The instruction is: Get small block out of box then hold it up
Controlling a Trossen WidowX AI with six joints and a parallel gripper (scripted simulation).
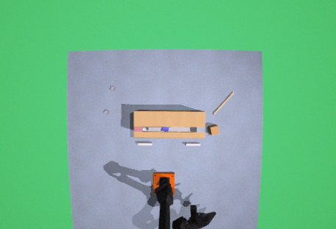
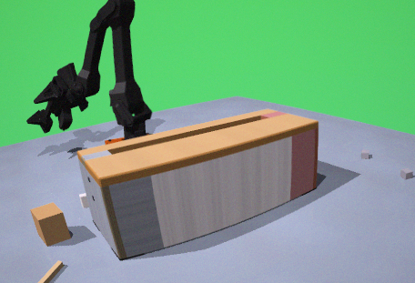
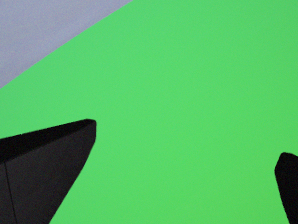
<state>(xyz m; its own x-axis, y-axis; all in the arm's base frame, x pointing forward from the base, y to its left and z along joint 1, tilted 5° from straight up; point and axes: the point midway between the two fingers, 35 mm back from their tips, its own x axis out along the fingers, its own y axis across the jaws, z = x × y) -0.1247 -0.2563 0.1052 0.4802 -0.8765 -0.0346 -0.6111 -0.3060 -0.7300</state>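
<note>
Right now the blue block is 46 cm ahead of my gripper tip, 27 cm to the left of it and 6 cm below it. From my gripper tip the other things lie so: tan-topped box 45 cm ahead, 25 cm to the left, 9 cm below; then tan cube 44 cm ahead, 3 cm to the right, 13 cm below; then thin wooden stick 60 cm ahead, 10 cm to the right, 15 cm below.
</note>
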